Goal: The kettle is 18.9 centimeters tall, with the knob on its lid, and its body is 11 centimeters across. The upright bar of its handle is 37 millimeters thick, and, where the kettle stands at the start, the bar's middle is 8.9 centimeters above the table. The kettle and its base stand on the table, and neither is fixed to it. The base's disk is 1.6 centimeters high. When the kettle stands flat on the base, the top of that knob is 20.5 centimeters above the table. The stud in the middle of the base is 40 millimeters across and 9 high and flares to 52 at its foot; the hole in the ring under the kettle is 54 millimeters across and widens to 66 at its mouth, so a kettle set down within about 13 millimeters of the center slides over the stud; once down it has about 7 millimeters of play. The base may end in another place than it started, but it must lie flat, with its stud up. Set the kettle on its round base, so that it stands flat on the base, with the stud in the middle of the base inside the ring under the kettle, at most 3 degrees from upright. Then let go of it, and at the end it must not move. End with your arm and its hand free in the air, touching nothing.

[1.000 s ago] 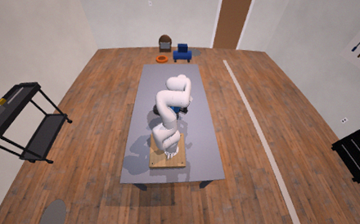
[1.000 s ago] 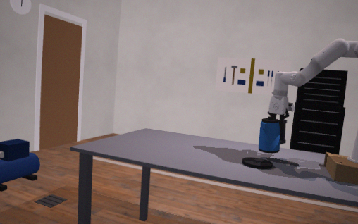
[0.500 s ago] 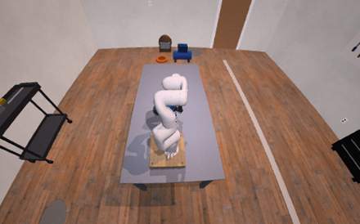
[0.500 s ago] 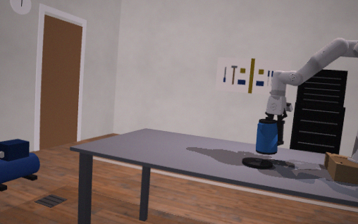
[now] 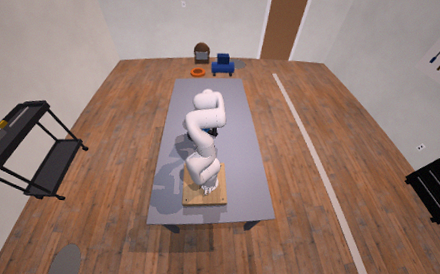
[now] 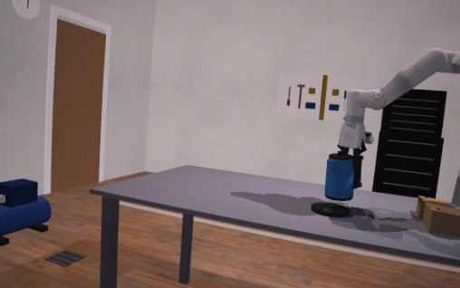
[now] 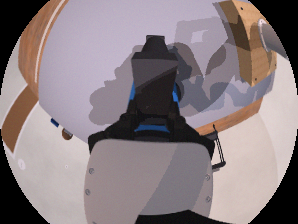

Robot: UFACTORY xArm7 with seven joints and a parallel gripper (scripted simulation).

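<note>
The blue kettle is 1 cm ahead of my hand, 2 cm to the left of it and 6 cm below it. Round my hand: black round base: 3 cm ahead, 12 cm to the left, 19 cm below.
</note>
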